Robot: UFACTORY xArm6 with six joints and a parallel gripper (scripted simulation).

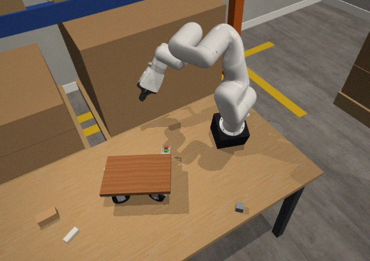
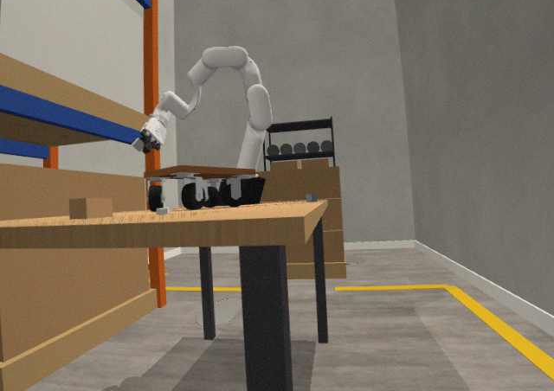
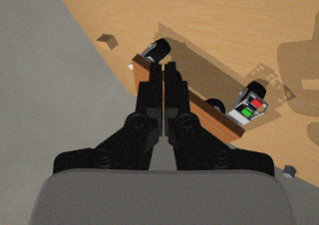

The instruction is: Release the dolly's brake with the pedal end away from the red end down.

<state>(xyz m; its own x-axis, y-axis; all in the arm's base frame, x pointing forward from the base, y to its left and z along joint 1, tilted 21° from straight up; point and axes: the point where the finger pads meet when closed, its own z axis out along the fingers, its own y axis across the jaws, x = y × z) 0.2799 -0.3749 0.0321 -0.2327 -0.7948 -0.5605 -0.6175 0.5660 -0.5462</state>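
My hand is 3 cm short of the brake pedal, 24 cm to the right of it and 17 cm above it. Round my hand: white bar (56 cm ahead, 32 cm to the left, 25 cm below); then grey cube (9 cm behind, 66 cm to the left, 24 cm below); then tan block (62 cm ahead, 19 cm to the left, 23 cm below).
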